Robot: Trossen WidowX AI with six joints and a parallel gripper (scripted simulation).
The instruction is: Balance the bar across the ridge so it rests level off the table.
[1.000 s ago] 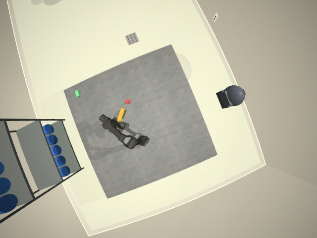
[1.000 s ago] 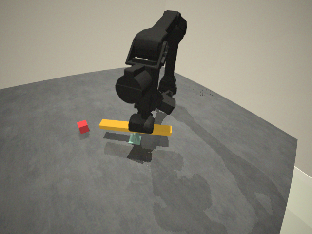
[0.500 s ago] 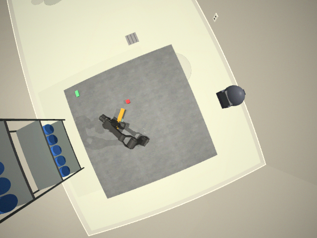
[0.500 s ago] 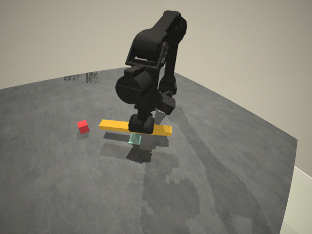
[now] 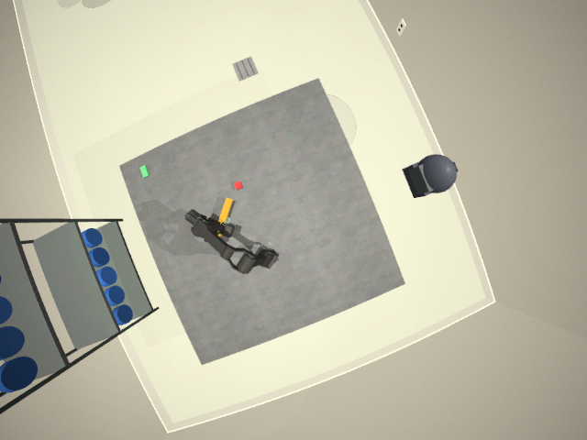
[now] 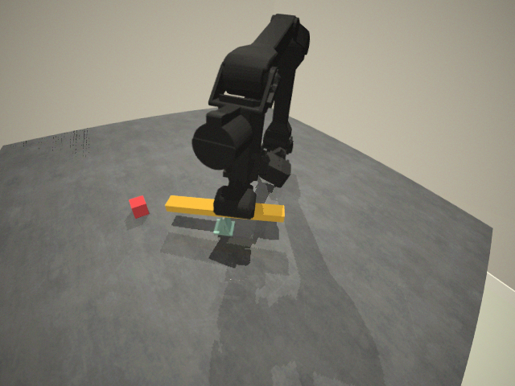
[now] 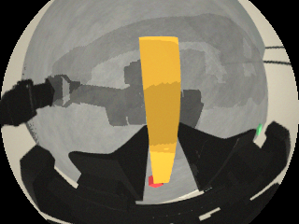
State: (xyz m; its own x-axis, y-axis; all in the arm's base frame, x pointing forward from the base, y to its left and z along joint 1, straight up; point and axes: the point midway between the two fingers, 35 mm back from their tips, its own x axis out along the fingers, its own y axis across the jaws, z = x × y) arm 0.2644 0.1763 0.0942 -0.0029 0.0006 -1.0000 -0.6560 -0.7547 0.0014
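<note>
Right now my gripper tip is 20 mm to the left of the bar and 20 mm short of it. From my gripper tip the other things lie so: green block 480 mm ahead, 320 mm to the left, 50 mm below; then red cube 170 mm ahead, 160 mm to the right, 40 mm below.
</note>
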